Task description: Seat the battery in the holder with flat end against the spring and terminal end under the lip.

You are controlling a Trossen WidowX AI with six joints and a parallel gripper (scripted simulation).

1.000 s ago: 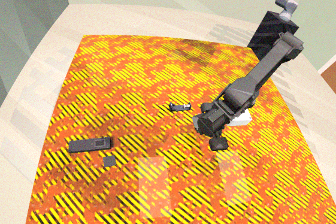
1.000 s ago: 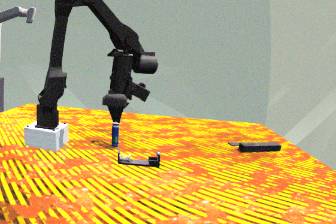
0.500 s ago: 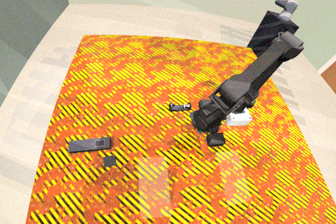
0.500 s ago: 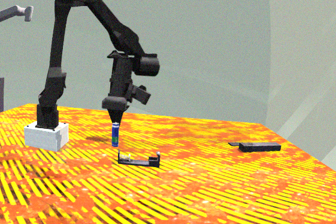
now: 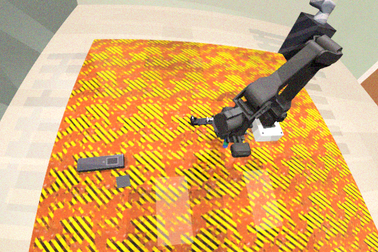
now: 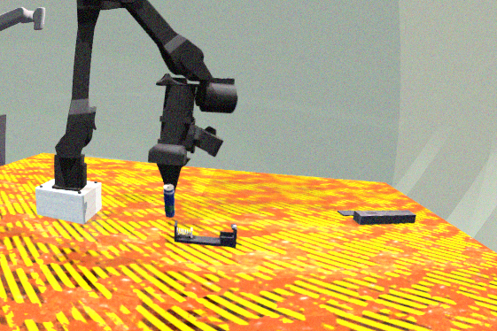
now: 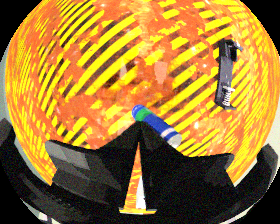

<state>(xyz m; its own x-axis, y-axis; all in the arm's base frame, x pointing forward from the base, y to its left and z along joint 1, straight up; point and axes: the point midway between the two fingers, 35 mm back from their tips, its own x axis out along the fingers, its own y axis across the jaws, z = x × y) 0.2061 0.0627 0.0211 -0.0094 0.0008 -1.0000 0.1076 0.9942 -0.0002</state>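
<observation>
Right now the battery is 10 mm to the right of my gripper tip and 10 mm below it. Round my gripper tip: dark square plate 380 mm ahead, 80 mm to the left, 40 mm below.
</observation>
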